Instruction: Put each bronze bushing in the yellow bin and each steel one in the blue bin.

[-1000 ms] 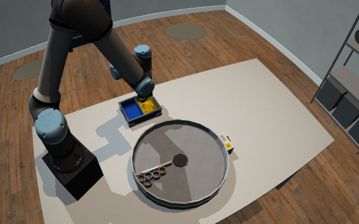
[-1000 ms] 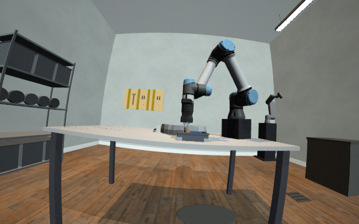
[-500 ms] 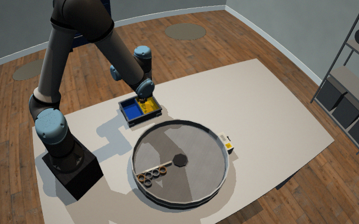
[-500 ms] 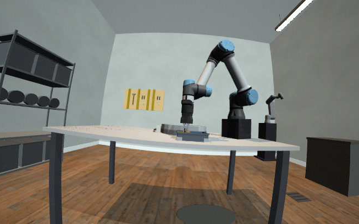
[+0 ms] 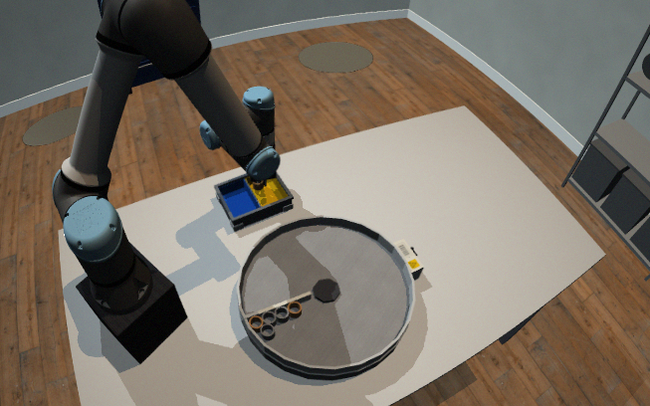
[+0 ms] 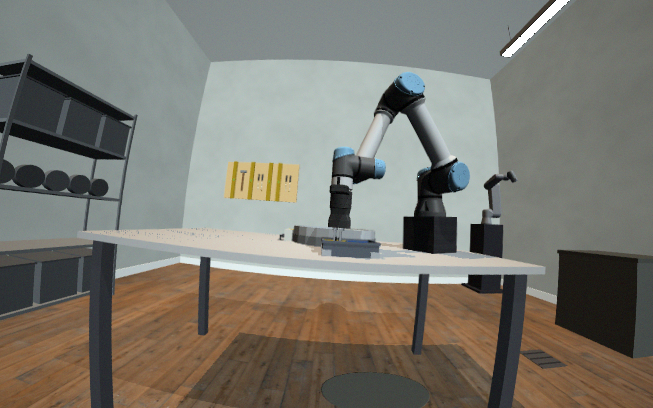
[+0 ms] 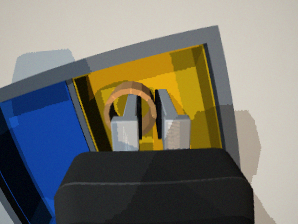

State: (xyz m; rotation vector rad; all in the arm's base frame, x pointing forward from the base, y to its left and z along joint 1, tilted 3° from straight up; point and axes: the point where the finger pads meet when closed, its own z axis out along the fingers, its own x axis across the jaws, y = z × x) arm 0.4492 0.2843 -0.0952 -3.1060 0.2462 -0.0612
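My gripper is now 4 cm past the bin, 3 cm to the left of it and 2 cm above it. Also, from my hand: round grey turntable: 41 cm to the right, 1 cm ahead, 1 cm above.
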